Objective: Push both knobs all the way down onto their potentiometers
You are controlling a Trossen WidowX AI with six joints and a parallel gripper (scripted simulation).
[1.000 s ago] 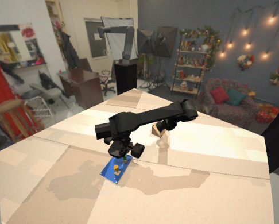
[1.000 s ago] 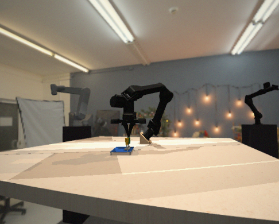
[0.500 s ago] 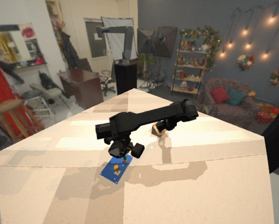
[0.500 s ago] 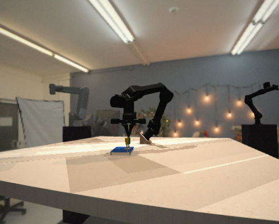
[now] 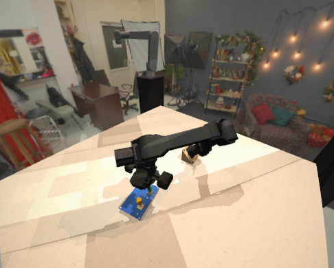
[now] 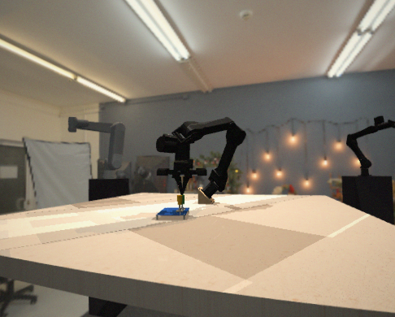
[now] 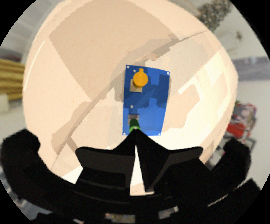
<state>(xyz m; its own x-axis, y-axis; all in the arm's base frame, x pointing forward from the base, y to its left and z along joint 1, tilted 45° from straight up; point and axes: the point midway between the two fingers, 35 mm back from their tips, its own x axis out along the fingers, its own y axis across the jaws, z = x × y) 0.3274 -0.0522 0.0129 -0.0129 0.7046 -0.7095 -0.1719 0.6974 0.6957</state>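
Now: the orange-yellow knob 7 cm ahead of my gripper tip, 1 cm to the left of it and 1 cm below it. Round my gripper tip: green knob 1 cm below.
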